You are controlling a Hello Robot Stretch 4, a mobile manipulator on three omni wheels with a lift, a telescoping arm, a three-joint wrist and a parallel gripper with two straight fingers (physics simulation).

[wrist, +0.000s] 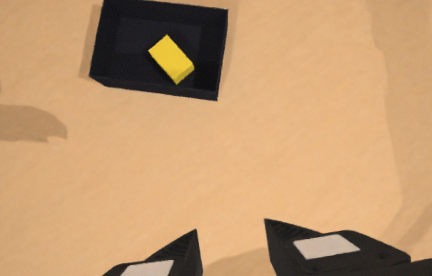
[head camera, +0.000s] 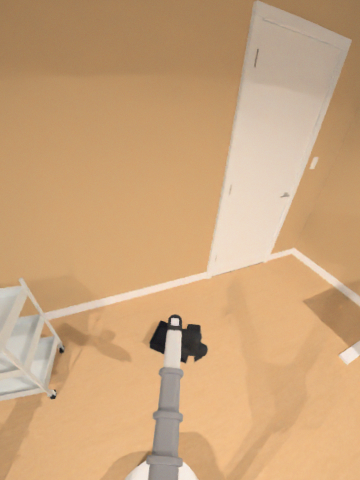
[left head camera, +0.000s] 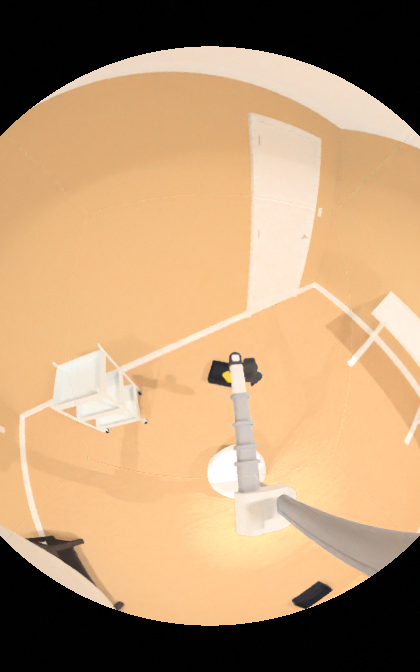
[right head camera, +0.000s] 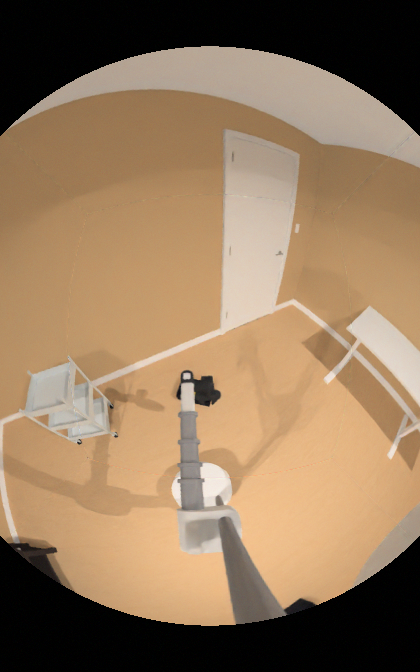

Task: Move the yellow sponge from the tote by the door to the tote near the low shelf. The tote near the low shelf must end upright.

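Places are measured from the robot's base along level axes (x ahead, y left, z up), in centimetres.
Where they show: gripper, between the fingertips: (wrist: 233,244) (head camera: 190,359) (left head camera: 246,384); robot's base, origin of its link: (left head camera: 235,470).
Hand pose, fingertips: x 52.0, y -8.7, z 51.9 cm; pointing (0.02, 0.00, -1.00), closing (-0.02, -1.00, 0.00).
Things, the pixels of their top centre, and the offset from my fingertips. Level surfaces: height alone.
- yellow sponge, centre of its top: (wrist: 170,57) (left head camera: 227,375) dx +31.8, dy +8.2, dz -49.8 cm
- black tote, centre of its top: (wrist: 158,42) (head camera: 172,337) (left head camera: 225,371) dx +33.8, dy +9.7, dz -44.6 cm
- white table, height of its surface: dz +17.4 cm
The yellow sponge (wrist: 171,59) (left head camera: 227,376) lies inside the black tote (wrist: 212,50) (left head camera: 218,367) (head camera: 159,336) by the door, which stands upright on the floor. My gripper (wrist: 233,244) (head camera: 192,342) (left head camera: 252,371) (right head camera: 205,391) is open, with nothing between its fingers. In the wrist view it is nearer the camera than the tote, and the tote is up and to the left of the fingertips. In the head views my arm and wrist cover part of the tote. A second dark box (left head camera: 312,595) (right head camera: 300,606) lies far off at the lower right; its details are too small to tell.
A white three-tier cart (left head camera: 80,380) (right head camera: 50,387) stands left near the wall. The white door (head camera: 270,130) (left head camera: 282,210) (right head camera: 257,225) is beyond the tote. A white table (left head camera: 400,315) (right head camera: 382,345) stands right. Dark furniture (left head camera: 65,547) (right head camera: 35,550) shows at the lower left.
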